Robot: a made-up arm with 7 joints. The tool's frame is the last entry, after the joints.
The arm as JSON. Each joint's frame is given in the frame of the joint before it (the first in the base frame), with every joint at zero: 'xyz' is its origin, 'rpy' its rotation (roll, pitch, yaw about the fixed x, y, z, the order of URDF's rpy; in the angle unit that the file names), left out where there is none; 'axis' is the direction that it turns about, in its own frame. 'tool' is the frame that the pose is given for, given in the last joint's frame.
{
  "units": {
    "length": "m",
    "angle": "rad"
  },
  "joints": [
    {
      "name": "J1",
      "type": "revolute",
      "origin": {
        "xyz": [
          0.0,
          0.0,
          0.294
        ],
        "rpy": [
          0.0,
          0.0,
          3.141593
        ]
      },
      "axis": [
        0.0,
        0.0,
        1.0
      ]
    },
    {
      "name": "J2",
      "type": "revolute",
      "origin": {
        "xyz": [
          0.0,
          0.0,
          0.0
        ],
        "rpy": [
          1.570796,
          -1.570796,
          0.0
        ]
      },
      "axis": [
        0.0,
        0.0,
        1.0
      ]
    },
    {
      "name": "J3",
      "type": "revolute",
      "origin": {
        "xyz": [
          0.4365,
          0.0,
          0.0
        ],
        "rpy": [
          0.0,
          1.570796,
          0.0
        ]
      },
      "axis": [
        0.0,
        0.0,
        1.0
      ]
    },
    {
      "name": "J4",
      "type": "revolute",
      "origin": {
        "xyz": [
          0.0,
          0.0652,
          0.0
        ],
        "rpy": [
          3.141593,
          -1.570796,
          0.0
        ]
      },
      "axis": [
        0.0,
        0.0,
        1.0
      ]
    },
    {
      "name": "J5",
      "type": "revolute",
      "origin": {
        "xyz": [
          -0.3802,
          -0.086,
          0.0
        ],
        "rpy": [
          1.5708,
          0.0,
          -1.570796
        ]
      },
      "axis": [
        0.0,
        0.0,
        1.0
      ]
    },
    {
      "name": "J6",
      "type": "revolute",
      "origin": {
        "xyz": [
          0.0,
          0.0,
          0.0
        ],
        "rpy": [
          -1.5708,
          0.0,
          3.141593
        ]
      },
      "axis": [
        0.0,
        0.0,
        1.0
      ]
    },
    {
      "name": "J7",
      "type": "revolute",
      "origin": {
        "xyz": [
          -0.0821,
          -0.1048,
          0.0
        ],
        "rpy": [
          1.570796,
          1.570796,
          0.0
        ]
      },
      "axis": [
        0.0,
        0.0,
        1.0
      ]
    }
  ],
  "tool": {
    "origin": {
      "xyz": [
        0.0,
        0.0,
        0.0
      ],
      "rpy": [
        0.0,
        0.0,
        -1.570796
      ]
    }
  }
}
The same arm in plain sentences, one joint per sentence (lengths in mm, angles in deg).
The arm has seven revolute joints in a row. What follows holds with every joint at zero, and every direction is one of the base frame's. The first joint lies 294 mm along +z from the base frame's origin and rotates about +z. The second joint lies at the same point as the first joint and rotates about +y. The third joint lies 436.5 mm along +z from the second joint and rotates about +z. The fourth joint lies 65.2 mm along +x from the third joint and rotates about -y. The fifth joint lies 86 mm along +x and 380.2 mm along -z from the fourth joint and rotates about -z. The sixth joint lies at the same point as the fifth joint and rotates about +y. The seventh joint lies 82.1 mm along +x and 104.8 mm along -z from the sixth joint and rotates about -z. The tool frame, which is the frame that the pose is given for, lies at the same point as the seventh joint; its axes are the base frame's turned by roll -180, pitch 0 and yaw 0 deg (as in URDF: about the fixed x, then y, then z).
